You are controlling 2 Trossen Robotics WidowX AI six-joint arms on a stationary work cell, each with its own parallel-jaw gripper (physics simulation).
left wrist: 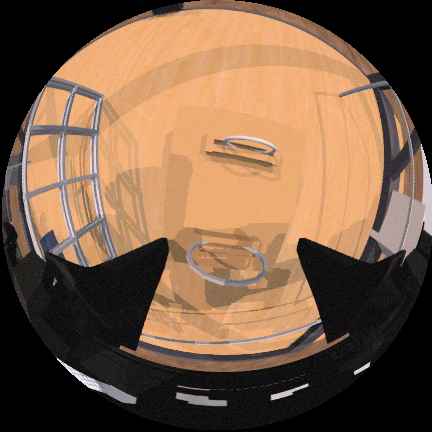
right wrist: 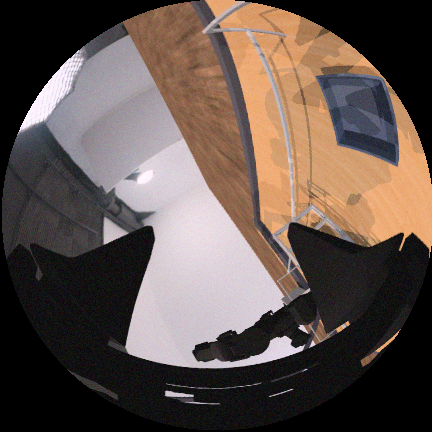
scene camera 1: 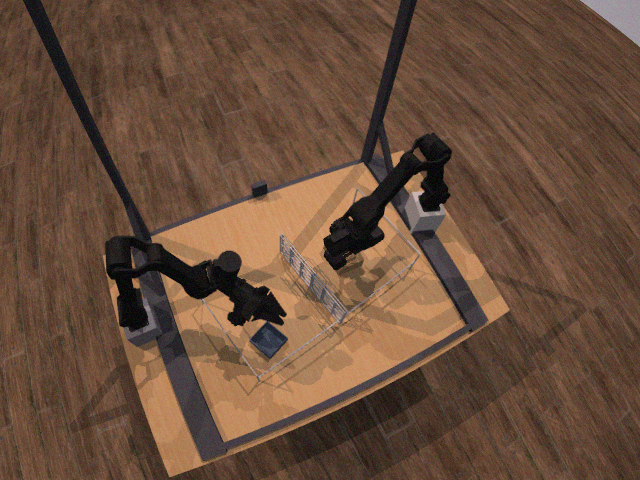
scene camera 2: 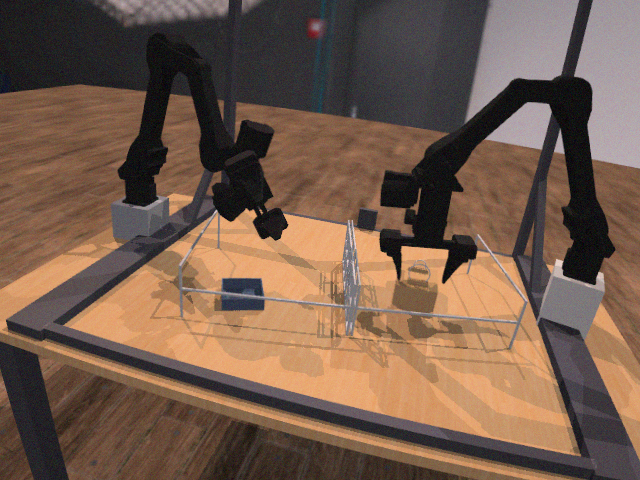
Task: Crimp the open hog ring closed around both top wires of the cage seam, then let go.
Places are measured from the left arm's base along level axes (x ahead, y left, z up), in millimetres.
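Where they show: left gripper, fingertip midpoint: point(left wrist: 235, 245) point(scene camera 1: 350, 256) point(scene camera 2: 420, 281); right gripper, fingertip midpoint: point(right wrist: 222, 231) point(scene camera 1: 284, 319) point(scene camera 2: 269, 221); left arm's base at its link origin: point(scene camera 1: 429, 203) point(scene camera 2: 579, 274); right arm's base at its link origin: point(scene camera 1: 136, 318) point(scene camera 2: 140, 200).
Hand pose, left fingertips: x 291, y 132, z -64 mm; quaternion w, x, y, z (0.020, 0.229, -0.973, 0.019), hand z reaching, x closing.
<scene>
Each offset is from my left fingertips to the top centre of the thing. "pt": to the spot under its first point.
Two thin silver rings stand in slots on a tan wooden block @[2 mm up, 15 mm ahead, 27 mm right] point(scene camera 2: 413, 298) point(left wrist: 230, 200); the near ring @[38 mm up, 6 mm ahead, 1 mm left] point(left wrist: 228, 283) looks larger in the left wrist view than the far ring @[20 mm up, 22 mm ahead, 57 mm right] point(left wrist: 250, 137). Whether each ring has a gap cannot be told. My left gripper point(scene camera 2: 422, 280) point(left wrist: 235, 245) is open and points down above the block, with no ring gripped. The upright wire cage seam @[pt 12 mm up, 135 mm ahead, 68 mm left] point(scene camera 1: 311, 280) point(scene camera 2: 351, 279) point(left wrist: 62, 160) stands to the picture's left of the block; no ring can be made out on it. My right gripper point(scene camera 1: 279, 312) point(right wrist: 222, 231) is open and empty, raised on the seam's other side.
A blue tray @[26 mm down, 283 mm ahead, 221 mm left] point(scene camera 1: 279, 349) point(scene camera 2: 242, 281) point(right wrist: 367, 152) lies on the table below and near my right gripper. Low wire outlines run around both sides of the seam. A small dark block @[6 mm up, 258 mm ahead, 304 mm right] point(scene camera 1: 259, 189) point(scene camera 2: 367, 219) stands at the table's back edge.
</scene>
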